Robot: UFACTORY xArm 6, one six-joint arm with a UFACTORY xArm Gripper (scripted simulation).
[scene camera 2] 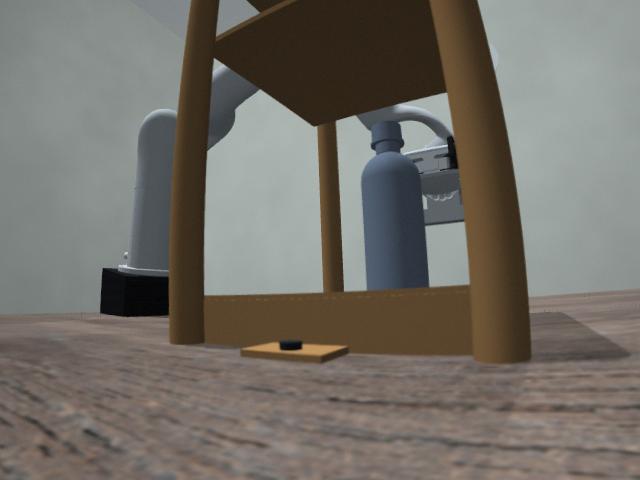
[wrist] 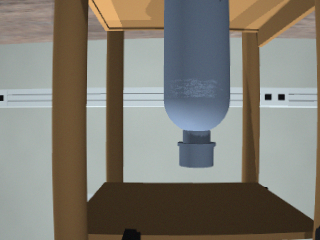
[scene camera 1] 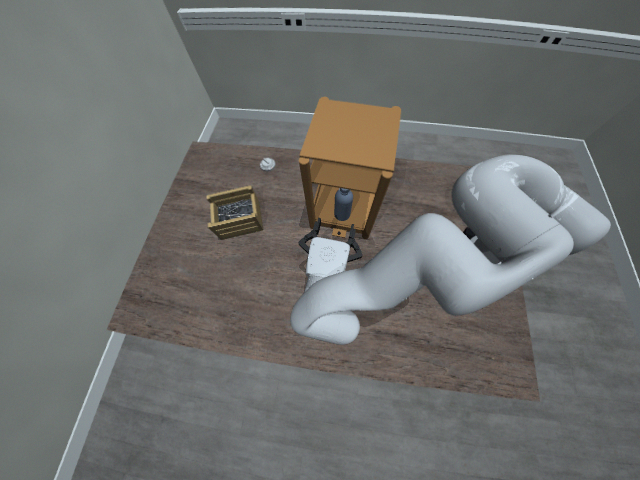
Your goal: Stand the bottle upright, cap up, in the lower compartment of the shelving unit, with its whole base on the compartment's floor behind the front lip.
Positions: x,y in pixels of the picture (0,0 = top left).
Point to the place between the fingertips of my gripper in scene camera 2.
At 418,151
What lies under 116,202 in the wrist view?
A shelving unit.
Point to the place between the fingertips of my gripper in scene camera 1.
At 336,223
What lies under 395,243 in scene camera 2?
A bottle.
